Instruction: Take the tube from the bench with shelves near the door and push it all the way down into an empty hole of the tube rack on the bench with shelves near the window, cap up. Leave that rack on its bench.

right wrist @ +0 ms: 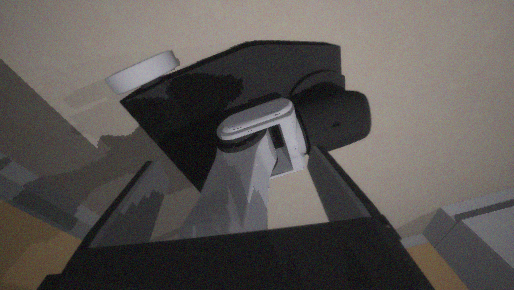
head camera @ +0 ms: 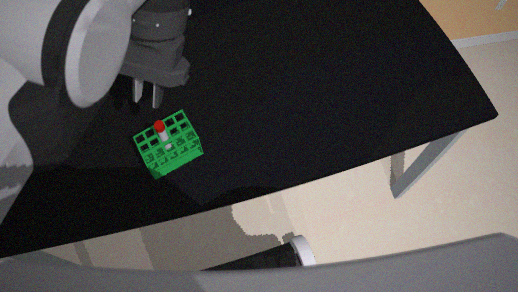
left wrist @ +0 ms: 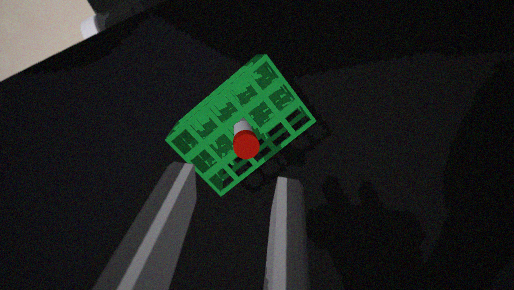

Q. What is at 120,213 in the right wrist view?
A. My right gripper.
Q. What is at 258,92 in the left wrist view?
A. A green tube rack.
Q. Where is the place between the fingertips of my left gripper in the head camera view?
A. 147,101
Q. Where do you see a green tube rack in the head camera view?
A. At 186,145
